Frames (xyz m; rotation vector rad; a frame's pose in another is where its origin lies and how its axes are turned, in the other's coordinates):
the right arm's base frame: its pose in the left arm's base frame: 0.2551 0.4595 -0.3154 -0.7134 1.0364 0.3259
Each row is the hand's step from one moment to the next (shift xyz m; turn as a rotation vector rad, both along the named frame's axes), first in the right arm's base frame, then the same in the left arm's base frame.
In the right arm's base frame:
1: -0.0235 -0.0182 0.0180 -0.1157 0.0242 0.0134
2: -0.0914 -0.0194 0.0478 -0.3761 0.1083 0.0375
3: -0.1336 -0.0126 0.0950 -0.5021 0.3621 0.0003
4: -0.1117 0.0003 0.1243 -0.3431 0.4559 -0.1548
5: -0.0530 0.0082 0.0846 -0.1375 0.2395 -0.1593
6: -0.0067 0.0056 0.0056 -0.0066 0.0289 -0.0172
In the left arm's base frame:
1: 0.0108 0.0007 0.0330 -0.0612 0.0359 0.0955
2: -0.0018 0.0253 0.1019 -0.2195 0.1344 0.2972
3: 0.0052 0.0654 0.1507 -0.4485 0.3054 0.2980
4: 0.0283 0.0930 0.1360 -0.5271 0.2569 0.0752
5: 0.0260 0.0673 0.0695 -0.3081 0.0789 -0.0221
6: -0.0027 0.0084 0.0054 -0.0309 0.0101 -0.0107

